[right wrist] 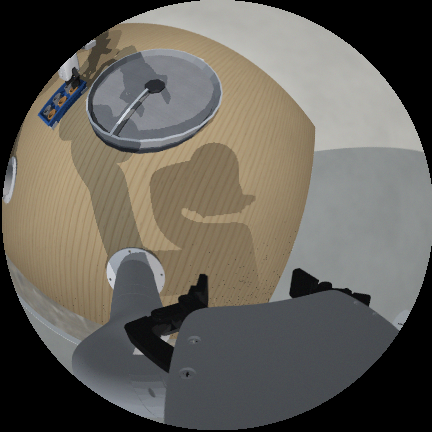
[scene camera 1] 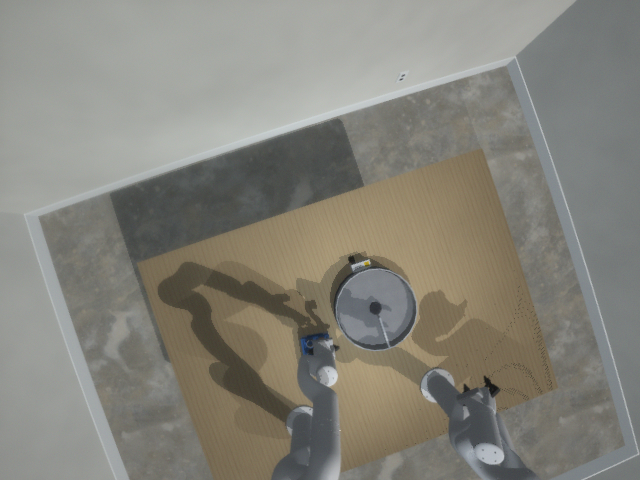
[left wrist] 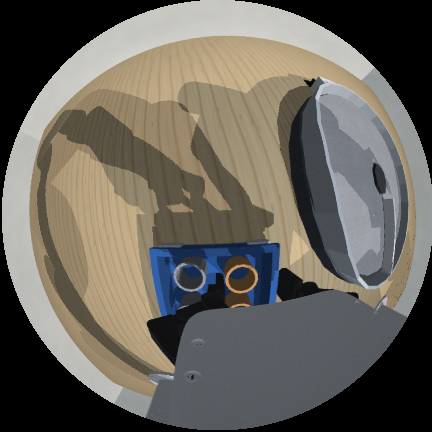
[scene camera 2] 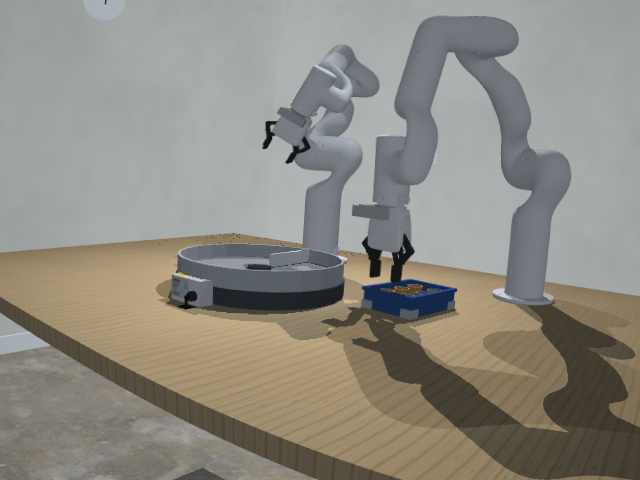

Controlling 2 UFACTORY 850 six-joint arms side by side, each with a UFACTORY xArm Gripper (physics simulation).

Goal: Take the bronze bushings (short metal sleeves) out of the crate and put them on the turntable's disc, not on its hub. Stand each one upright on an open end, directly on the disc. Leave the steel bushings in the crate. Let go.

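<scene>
The blue crate [scene camera 1: 303, 345] [scene camera 2: 385, 303] [left wrist: 215, 245] holds bushings standing upright in two rows. Bronze bushings [scene camera 2: 414, 285] [left wrist: 242, 291] [right wrist: 62, 101] form the row nearer the turntable; grey steel bushings [left wrist: 190, 290] [right wrist: 59, 96] form the other. My left gripper [scene camera 1: 323, 347] [scene camera 2: 385, 276] [left wrist: 251, 283] is open, pointing down just above the crate's turntable side; its own body hides part of the crate in the left wrist view. The turntable's grey disc [scene camera 1: 361, 330] [left wrist: 350, 175] [right wrist: 185, 105] shows no bushing; its dark hub [scene camera 1: 375, 307] [right wrist: 155, 86] is central. My right gripper [scene camera 1: 476, 384] [scene camera 2: 277, 153] [right wrist: 251, 286] is open, high and away from both.
A raised wall [scene camera 2: 258, 279] rings the disc, and a thin upright divider [scene camera 1: 383, 330] [scene camera 2: 289, 257] [left wrist: 388, 225] runs from the hub to it. A control box [scene camera 1: 360, 265] [scene camera 2: 192, 290] is on the turntable's outer side. The right arm's base [scene camera 1: 437, 384] stands beyond the turntable.
</scene>
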